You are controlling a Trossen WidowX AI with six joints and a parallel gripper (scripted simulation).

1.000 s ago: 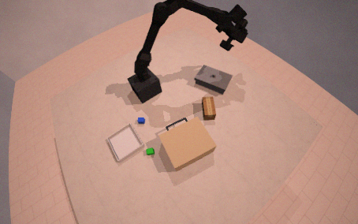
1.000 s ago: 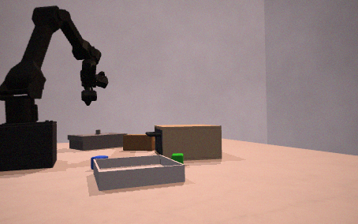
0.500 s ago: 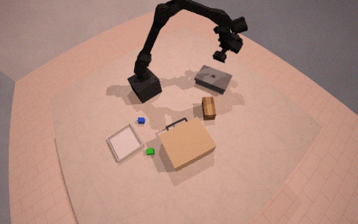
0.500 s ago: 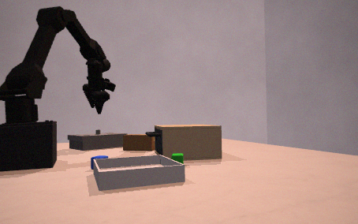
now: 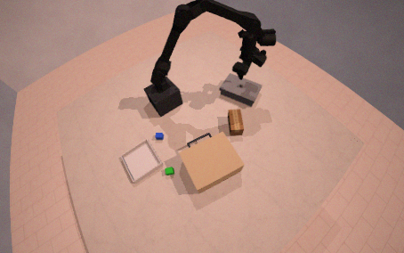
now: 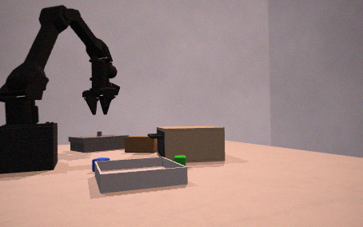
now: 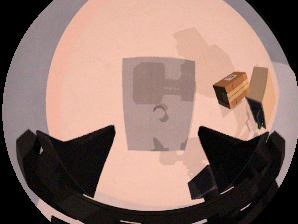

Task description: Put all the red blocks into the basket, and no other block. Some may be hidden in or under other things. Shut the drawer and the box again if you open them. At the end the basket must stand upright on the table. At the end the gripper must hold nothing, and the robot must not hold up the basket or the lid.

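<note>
Right now my hand is 120 mm above the grey flat piece and 10 mm to the left of it. Round my hand: small brown box 180 mm to the right, 130 mm below, 120 mm ahead; then tan drawer cabinet 400 mm to the right, 200 mm ahead, 130 mm below; then drawer 390 mm to the right, 170 mm ahead, 130 mm below.
</note>
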